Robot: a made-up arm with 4 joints. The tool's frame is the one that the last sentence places. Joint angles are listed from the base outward.
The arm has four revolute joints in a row. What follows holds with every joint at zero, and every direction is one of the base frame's. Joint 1 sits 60 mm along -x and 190 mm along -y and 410 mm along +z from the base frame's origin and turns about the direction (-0.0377, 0.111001, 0.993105), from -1.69 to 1.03 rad. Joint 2 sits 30 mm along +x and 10 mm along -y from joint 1 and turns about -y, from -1.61 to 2.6 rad. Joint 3 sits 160 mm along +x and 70 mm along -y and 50 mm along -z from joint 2 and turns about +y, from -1.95 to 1.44 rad. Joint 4 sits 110 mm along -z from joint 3 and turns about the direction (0.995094, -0.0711, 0.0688), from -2.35 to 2.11 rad. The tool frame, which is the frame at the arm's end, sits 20 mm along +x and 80 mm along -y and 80 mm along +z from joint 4; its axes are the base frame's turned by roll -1.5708, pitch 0 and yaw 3.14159 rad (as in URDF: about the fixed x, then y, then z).
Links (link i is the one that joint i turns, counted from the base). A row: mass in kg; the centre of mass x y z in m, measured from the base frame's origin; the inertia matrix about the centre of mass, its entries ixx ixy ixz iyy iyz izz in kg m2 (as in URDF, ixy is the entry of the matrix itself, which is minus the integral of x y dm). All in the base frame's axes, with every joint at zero. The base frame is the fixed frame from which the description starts. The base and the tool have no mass.
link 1: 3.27; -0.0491 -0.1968 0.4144; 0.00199 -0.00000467 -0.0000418 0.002 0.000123 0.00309
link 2: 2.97; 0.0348 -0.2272 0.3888; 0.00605 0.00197 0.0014 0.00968 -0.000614 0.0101
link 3: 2.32; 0.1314 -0.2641 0.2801; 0.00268 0 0 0.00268 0 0.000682
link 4: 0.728; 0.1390 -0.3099 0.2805; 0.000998 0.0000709 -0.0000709 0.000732 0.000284 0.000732
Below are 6 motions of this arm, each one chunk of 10 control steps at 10 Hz.
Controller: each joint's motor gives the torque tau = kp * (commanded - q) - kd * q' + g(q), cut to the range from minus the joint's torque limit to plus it. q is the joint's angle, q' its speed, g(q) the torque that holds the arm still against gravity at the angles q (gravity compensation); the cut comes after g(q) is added. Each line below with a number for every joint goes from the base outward.
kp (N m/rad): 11 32 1.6 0.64
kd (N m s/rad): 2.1 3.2 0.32 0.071
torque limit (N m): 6.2 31 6.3 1.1
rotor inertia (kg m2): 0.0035 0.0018 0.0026 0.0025
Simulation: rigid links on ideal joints. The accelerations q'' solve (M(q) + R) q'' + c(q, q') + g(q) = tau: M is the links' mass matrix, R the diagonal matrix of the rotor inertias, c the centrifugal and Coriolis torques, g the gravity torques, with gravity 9.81 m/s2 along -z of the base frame. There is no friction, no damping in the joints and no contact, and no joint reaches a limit. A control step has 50 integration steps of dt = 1/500 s. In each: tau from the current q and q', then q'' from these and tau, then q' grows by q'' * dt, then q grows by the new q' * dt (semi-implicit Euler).
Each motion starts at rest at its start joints. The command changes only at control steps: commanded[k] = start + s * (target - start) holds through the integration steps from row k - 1 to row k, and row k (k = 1, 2, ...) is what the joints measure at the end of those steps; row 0 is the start. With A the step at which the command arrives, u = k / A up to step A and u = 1 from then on. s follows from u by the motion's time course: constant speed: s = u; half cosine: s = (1 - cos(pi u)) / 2; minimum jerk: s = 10 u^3 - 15 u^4 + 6 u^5; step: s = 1 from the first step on.
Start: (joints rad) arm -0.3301 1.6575 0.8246 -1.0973
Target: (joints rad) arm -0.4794 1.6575 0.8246 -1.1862
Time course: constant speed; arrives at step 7
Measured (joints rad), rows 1 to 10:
1: -0.3364 1.6568 0.8230 -1.1048
2: -0.3495 1.6567 0.8217 -1.1173
3: -0.3669 1.6570 0.8214 -1.1301
4: -0.3866 1.6572 0.8219 -1.1421
5: -0.4072 1.6574 0.8226 -1.1538
6: -0.4283 1.6575 0.8232 -1.1658
7: -0.4495 1.6575 0.8236 -1.1783
8: -0.4645 1.6582 0.8255 -1.1834
9: -0.4726 1.6583 0.8270 -1.1836
10: -0.4766 1.6581 0.8274 -1.1835

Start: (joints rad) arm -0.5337 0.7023 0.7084 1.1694
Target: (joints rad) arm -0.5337 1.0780 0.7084 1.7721
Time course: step
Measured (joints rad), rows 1 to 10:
1: -0.5288 0.9199 0.7521 1.5018
2: -0.5360 1.0437 0.7012 1.7307
3: -0.5376 1.0756 0.6544 1.7924
4: -0.5347 1.0807 0.6415 1.7889
5: -0.5324 1.0799 0.6521 1.7780
6: -0.5319 1.0786 0.6715 1.7734
7: -0.5325 1.0779 0.6898 1.7725
8: -0.5334 1.0776 0.7029 1.7723
9: -0.5341 1.0777 0.7102 1.7718
10: -0.5345 1.0778 0.7130 1.7715

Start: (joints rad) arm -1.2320 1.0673 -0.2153 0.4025
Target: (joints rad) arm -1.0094 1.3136 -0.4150 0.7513
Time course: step
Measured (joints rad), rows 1 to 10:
1: -1.1755 1.1969 -0.1357 0.5775
2: -1.1054 1.2798 -0.2605 0.7166
3: -1.0525 1.3126 -0.3964 0.7802
4: -1.0233 1.3226 -0.4673 0.7913
5: -1.0118 1.3222 -0.4823 0.7773
6: -1.0086 1.3183 -0.4678 0.7614
7: -1.0080 1.3147 -0.4452 0.7530
8: -1.0078 1.3126 -0.4261 0.7509
9: -1.0077 1.3119 -0.4144 0.7515
10: -1.0078 1.3121 -0.4096 0.7521

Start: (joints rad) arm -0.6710 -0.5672 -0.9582 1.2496
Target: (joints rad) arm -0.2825 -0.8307 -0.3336 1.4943
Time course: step
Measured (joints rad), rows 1 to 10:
1: -0.5494 -0.6809 -0.9837 1.2702
2: -0.3996 -0.7715 -0.7906 1.4731
3: -0.3356 -0.8228 -0.5740 1.6276
4: -0.3173 -0.8464 -0.3976 1.6220
5: -0.3095 -0.8518 -0.2868 1.5546
6: -0.3029 -0.8476 -0.2433 1.5042
7: -0.2964 -0.8408 -0.2483 1.4855
8: -0.2909 -0.8348 -0.2759 1.4857
9: -0.2866 -0.8307 -0.3062 1.4906
10: -0.2839 -0.8287 -0.3291 1.4939

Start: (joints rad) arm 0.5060 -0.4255 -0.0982 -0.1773
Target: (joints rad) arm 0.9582 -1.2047 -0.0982 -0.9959
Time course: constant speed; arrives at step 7
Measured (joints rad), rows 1 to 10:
1: 0.5309 -0.4850 -0.1432 -0.2326
2: 0.5778 -0.5841 -0.1707 -0.3342
3: 0.6328 -0.6963 -0.1704 -0.4554
4: 0.6897 -0.8108 -0.1564 -0.5797
5: 0.7477 -0.9244 -0.1411 -0.7015
6: 0.8073 -1.0365 -0.1301 -0.8208
7: 0.8681 -1.1477 -0.1242 -0.9392
8: 0.8984 -1.2001 -0.0714 -1.0103
9: 0.9196 -1.2126 -0.0393 -1.0216
10: 0.9349 -1.2107 -0.0425 -1.0093

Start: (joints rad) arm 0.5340 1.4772 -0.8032 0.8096
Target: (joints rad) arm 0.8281 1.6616 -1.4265 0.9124
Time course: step
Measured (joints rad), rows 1 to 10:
1: 0.6397 1.5615 -0.8604 0.8215
2: 0.7477 1.6220 -1.0772 0.9170
3: 0.7891 1.6544 -1.2549 0.9834
4: 0.7988 1.6701 -1.3760 0.9749
5: 0.8020 1.6752 -1.4469 0.9404
6: 0.8060 1.6740 -1.4758 0.9161
7: 0.8116 1.6698 -1.4757 0.9079
8: 0.8177 1.6653 -1.4610 0.9086
9: 0.8230 1.6619 -1.4430 0.9111
10: 0.8268 1.6599 -1.4284 0.9125

